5 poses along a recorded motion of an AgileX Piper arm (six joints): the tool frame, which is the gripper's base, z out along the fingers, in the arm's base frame.
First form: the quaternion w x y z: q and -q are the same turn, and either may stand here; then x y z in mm.
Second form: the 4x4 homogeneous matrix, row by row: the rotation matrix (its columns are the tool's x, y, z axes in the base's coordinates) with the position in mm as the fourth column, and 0 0 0 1 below. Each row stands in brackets. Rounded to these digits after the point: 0 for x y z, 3 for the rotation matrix.
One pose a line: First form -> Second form
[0.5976 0.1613 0.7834 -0.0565 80 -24 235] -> [[-0.234 0.320 0.918 80], [0.185 0.942 -0.281 -24], [-0.954 0.104 -0.279 235], [0 0 0 1]]
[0.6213 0.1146 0.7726 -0.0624 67 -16 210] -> [[-0.202 0.255 0.946 67], [0.100 0.966 -0.239 -16], [-0.974 0.046 -0.220 210], [0 0 0 1]]
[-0.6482 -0.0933 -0.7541 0.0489 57 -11 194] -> [[-0.142 0.204 0.969 57], [0.077 0.978 -0.195 -11], [-0.987 0.047 -0.155 194], [0 0 0 1]]
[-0.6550 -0.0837 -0.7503 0.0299 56 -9 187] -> [[-0.128 0.165 0.978 56], [0.086 0.984 -0.155 -9], [-0.988 0.065 -0.140 187], [0 0 0 1]]
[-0.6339 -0.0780 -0.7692 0.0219 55 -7 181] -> [[-0.184 0.148 0.972 55], [0.092 0.987 -0.133 -7], [-0.979 0.065 -0.195 181], [0 0 0 1]]
